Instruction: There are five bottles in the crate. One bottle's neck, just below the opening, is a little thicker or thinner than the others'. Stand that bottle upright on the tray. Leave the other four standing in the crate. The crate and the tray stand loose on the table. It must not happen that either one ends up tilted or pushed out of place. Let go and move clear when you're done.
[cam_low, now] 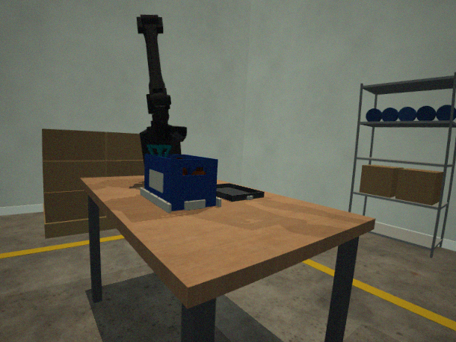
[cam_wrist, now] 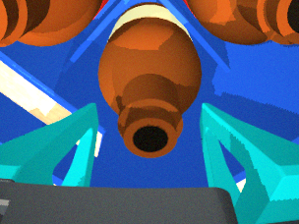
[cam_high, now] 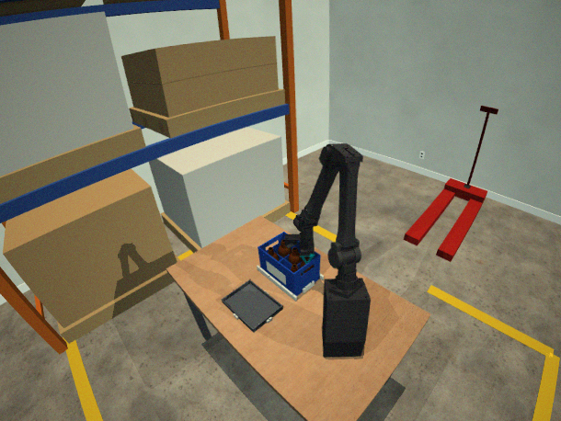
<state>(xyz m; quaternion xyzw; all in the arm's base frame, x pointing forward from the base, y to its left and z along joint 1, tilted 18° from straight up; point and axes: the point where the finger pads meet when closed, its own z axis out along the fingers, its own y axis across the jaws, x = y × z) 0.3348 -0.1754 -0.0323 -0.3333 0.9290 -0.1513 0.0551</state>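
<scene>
Right now the crate is 90 mm ahead of my hand, 40 mm to the left of it and 70 mm below it. Also, from my hand: bottle: 190 mm ahead, 70 mm to the left, 60 mm below; then dark tray: 100 mm ahead, 320 mm to the left, 140 mm below.
</scene>
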